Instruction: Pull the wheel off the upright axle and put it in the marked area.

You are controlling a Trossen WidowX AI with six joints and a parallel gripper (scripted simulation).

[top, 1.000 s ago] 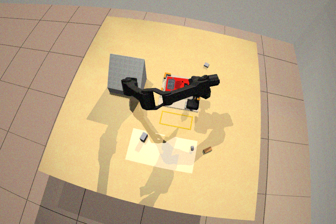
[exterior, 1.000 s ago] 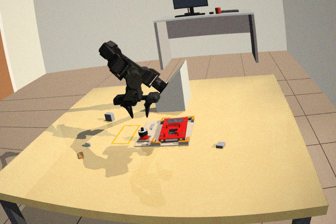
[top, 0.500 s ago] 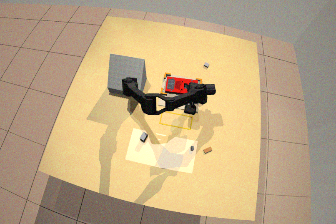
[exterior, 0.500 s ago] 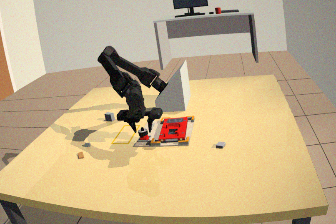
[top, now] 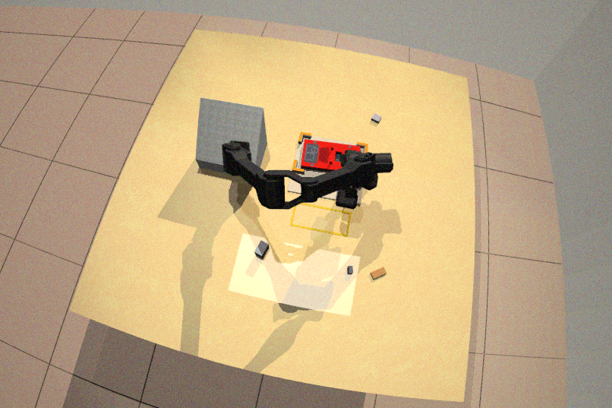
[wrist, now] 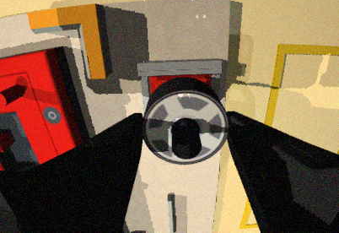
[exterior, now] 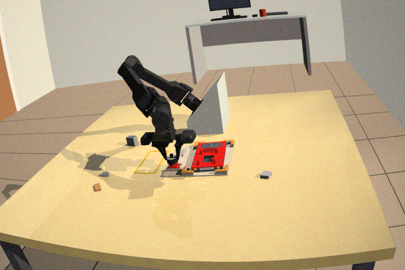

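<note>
My gripper tip is now right at the wheel.
</note>
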